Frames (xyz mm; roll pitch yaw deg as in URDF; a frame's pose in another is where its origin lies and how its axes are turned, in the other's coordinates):
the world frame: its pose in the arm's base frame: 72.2 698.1 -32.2 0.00 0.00 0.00
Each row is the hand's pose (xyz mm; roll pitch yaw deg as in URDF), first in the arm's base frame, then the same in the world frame.
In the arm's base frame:
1: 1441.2 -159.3 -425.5 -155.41 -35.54 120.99
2: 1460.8 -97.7 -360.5 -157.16 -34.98 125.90
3: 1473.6 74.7 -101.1 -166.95 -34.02 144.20
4: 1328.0 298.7 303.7 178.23 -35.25 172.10
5: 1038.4 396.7 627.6 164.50 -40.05 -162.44
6: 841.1 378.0 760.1 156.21 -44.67 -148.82
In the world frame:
1: 1369.0 -857.4 -393.3 -155.41 -35.54 120.99
2: 1388.6 -795.8 -328.3 -157.16 -34.98 125.90
3: 1401.4 -623.4 -68.9 -166.95 -34.02 144.20
4: 1255.8 -399.4 335.9 178.23 -35.25 172.10
5: 966.2 -301.4 659.8 164.50 -40.05 -162.44
6: 768.9 -320.1 792.3 156.21 -44.67 -148.82

